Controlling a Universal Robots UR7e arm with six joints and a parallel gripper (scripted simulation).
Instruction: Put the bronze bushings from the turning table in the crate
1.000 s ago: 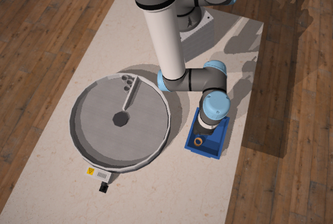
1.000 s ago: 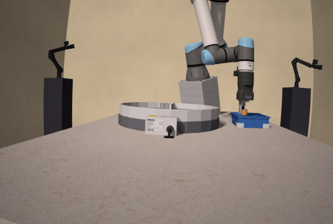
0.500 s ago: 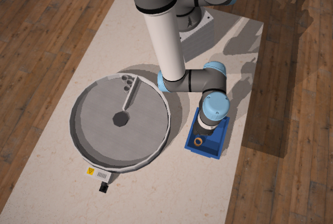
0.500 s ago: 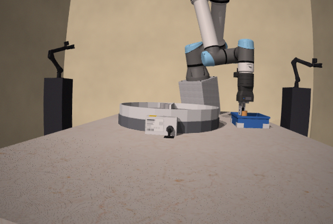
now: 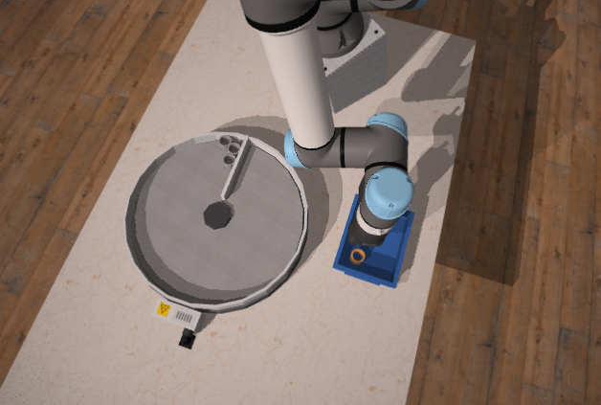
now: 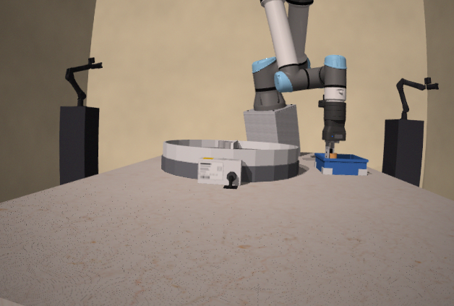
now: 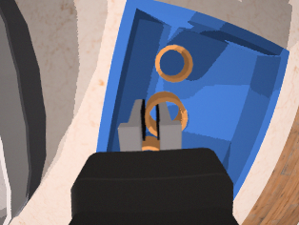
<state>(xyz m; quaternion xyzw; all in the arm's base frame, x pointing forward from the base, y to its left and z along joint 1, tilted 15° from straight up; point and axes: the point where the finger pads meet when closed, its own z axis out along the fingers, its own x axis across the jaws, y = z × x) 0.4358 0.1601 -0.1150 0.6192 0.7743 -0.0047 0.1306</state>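
The blue crate is 30 mm to the left of my hand, 30 mm below it and 10 mm ahead of it. Also, from my hand: grey turning table (330 mm to the right, 50 mm ahead).
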